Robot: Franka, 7 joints.
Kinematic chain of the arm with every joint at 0, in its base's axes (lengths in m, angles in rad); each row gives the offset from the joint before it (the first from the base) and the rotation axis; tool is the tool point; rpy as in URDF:
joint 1: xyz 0 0 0.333 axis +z
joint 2: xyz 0 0 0 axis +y
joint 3: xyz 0 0 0.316 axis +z
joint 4: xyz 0.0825 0 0 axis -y
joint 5: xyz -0.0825 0 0.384 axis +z
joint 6: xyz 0 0 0 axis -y
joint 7: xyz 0.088 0 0 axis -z
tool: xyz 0 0 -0.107 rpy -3.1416 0 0
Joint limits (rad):
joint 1: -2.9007..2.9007
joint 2: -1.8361..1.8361
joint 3: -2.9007..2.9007
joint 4: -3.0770..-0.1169
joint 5: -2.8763..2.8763
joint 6: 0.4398..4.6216
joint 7: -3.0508..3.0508
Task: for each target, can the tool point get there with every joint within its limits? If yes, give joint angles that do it. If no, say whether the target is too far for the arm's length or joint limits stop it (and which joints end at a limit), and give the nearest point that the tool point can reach.
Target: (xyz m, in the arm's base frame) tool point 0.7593 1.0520 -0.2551
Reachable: no: too far | nearest point 0.4573 0.6336 -0.0212 | short by 0.567 m
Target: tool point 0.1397 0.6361 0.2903
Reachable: yes | joints 2.1699 1.2295 -1.3899 -1.3544 0.8793 1.2028 1.8530
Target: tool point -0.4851 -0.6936 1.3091
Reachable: no: too far | nearest point -0.3221 -0.4606 0.9812 | short by 0.434 m
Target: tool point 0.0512 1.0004 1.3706
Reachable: no: too far | nearest point 0.0305 0.5951 0.9502 | short by 0.584 m
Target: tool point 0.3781 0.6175 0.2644
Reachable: yes | joints 1.3814 1.2484 -0.4489 -1.1622 -2.2421 0.8417 -1.9713
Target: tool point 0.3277 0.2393 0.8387
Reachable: yes | joints -0.4298 1.0010 2.3711 -1.1443 -0.2370 1.0637 2.4698
